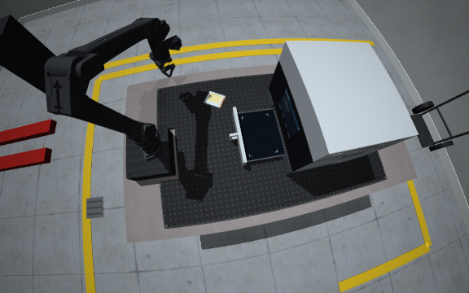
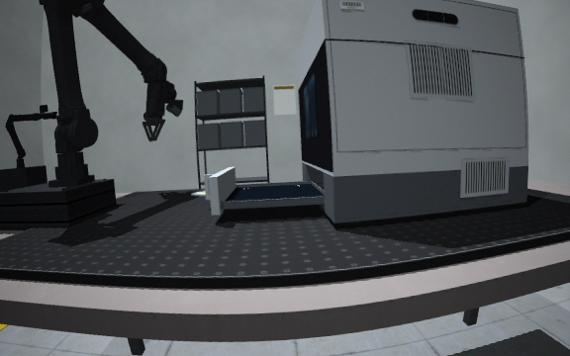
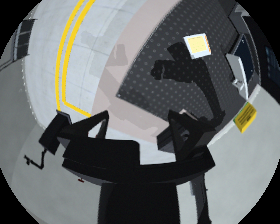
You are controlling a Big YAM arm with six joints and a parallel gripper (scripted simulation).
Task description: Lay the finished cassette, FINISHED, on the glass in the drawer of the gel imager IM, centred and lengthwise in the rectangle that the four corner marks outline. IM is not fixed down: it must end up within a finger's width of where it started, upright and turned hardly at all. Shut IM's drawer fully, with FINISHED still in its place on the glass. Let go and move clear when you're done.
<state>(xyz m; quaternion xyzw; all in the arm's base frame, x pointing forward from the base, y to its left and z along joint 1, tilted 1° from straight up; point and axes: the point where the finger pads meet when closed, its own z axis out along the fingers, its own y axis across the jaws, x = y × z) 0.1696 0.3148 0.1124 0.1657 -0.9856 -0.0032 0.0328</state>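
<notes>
Now: the finished cassette 210 mm ahead of my hand, 140 mm to the right of it and 190 mm below it. Round my hand: drawer 350 mm ahead, 420 mm to the right, 140 mm below.
</notes>
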